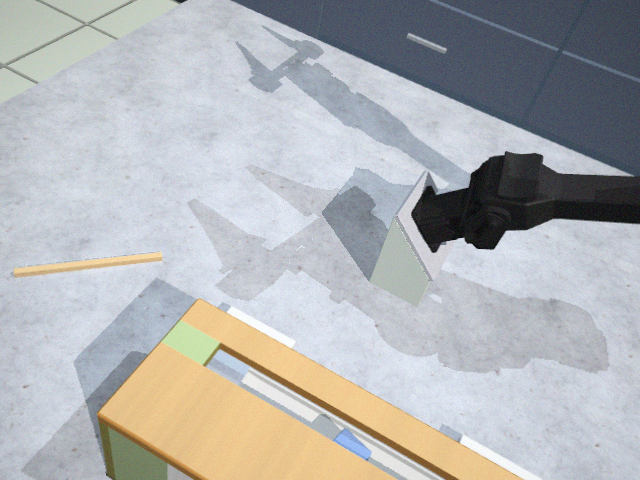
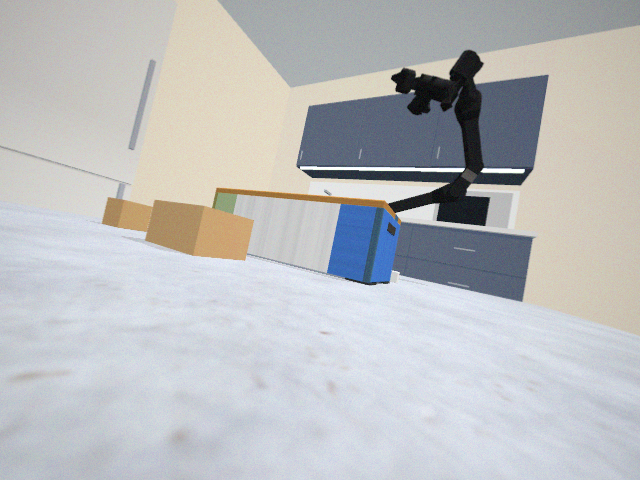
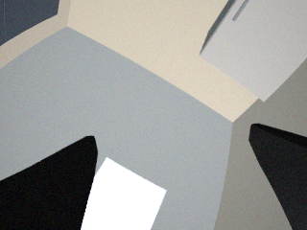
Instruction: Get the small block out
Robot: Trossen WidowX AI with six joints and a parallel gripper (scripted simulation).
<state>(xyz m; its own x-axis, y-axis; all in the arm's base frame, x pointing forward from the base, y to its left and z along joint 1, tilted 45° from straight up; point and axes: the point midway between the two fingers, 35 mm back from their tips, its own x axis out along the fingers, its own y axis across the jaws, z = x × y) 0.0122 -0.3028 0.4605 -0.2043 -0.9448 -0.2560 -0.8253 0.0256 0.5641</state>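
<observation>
My gripper tip is now 59 cm above the box, 30 cm short of it and 5 cm to the left of it. The rest, counted from my gripper tip: light-blue block: 57 cm below, 32 cm ahead, 5 cm to the right; thin wooden stick: 65 cm below, 43 cm to the right, 22 cm ahead.
</observation>
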